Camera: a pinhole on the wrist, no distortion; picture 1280 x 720 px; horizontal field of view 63.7 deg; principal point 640.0 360.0 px. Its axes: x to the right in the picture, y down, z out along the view. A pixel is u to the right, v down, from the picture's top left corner.
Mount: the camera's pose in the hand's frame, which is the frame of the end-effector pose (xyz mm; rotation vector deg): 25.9 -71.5 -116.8 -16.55 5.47 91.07
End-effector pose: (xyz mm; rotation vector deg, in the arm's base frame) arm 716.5 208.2 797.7 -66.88 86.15 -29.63
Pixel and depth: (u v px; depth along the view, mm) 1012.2 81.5 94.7
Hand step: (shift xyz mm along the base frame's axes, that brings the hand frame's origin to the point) -19.0 -48.2 2.2
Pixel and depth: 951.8 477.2 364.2
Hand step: 133.0 158.3 -128.8
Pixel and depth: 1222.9 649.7 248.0
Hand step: 19.2 137.9 -85.9
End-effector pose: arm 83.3 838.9 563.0 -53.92 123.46 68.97
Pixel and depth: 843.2 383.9 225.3
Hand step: -6.5 89.1 -24.4
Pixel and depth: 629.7 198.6 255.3
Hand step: -1.4 101.5 -94.9
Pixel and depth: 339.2 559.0 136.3
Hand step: 72.6 -5.6 -40.1
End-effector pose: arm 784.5 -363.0 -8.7 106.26 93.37 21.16
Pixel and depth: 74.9 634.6 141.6
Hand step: -75.2 -32.6 -91.5
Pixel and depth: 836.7 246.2 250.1
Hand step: 100.5 -12.1 -69.8
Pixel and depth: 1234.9 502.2 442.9
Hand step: 343.0 -164.7 9.2
